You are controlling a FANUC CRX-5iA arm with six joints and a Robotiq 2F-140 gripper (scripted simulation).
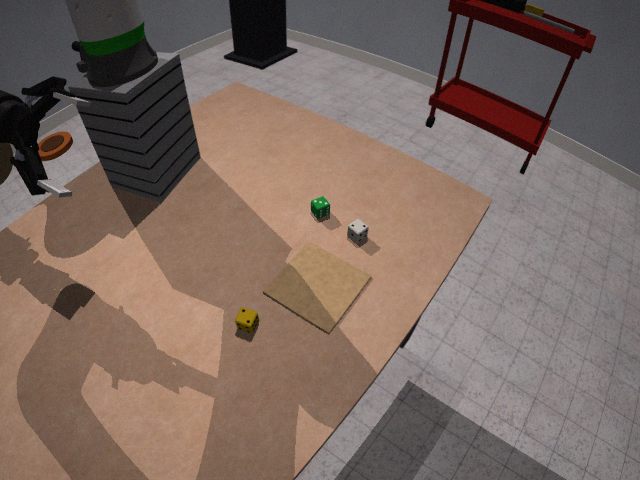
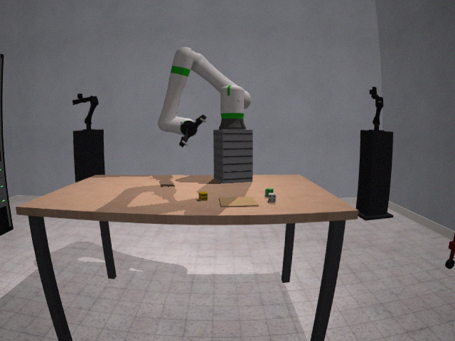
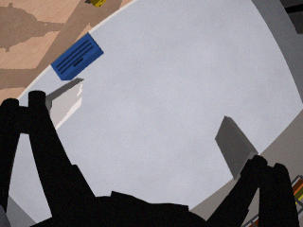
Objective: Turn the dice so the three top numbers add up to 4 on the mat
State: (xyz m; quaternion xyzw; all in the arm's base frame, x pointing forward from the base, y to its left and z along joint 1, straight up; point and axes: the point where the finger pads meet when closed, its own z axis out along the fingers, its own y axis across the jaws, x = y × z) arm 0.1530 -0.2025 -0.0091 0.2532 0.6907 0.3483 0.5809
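My hand is 310 mm short of the yellow die, 260 mm above it and 50 mm to the right of it. Also, from my hand: green die: 330 mm to the left, 260 mm below, 260 mm ahead; then white die: 350 mm ahead, 320 mm to the left, 260 mm below; then tan mat: 360 mm ahead, 270 mm below, 180 mm to the left.
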